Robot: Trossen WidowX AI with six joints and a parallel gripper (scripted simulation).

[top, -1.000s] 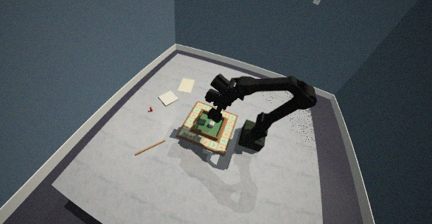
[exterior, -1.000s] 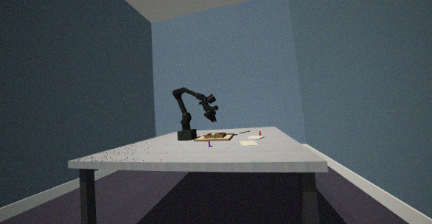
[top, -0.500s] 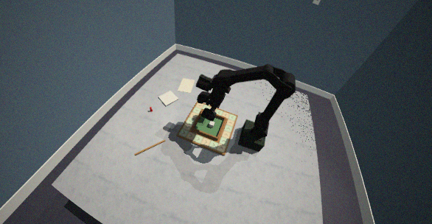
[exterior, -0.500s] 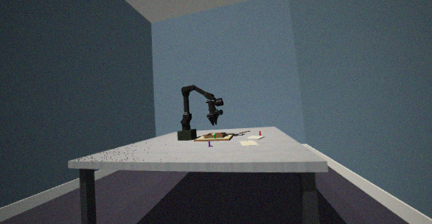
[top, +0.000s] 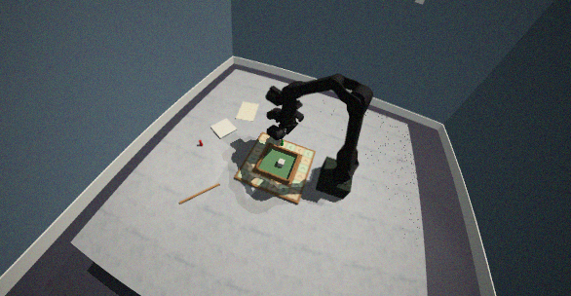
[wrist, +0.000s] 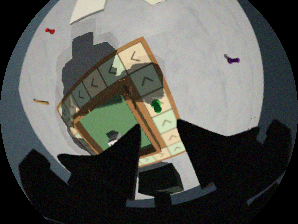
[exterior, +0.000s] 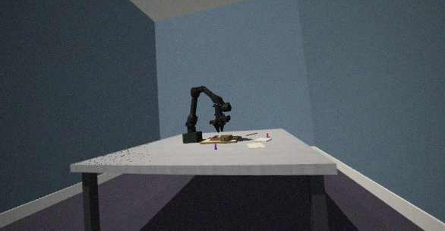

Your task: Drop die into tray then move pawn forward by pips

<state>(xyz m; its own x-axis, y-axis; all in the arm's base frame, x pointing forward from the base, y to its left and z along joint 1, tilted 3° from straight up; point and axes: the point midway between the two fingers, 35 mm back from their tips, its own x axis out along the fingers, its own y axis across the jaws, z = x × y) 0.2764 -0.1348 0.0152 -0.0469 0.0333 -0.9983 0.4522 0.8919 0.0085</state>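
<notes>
The green pawn is 1 cm to the right of my gripper tip and 5 cm below it. Round my gripper tip: green dice tray: 1 cm behind, 11 cm to the left, 7 cm below; pale die: 2 cm behind, 11 cm to the left, 5 cm below; purple pawn: 23 cm to the right, 6 cm below.
</notes>
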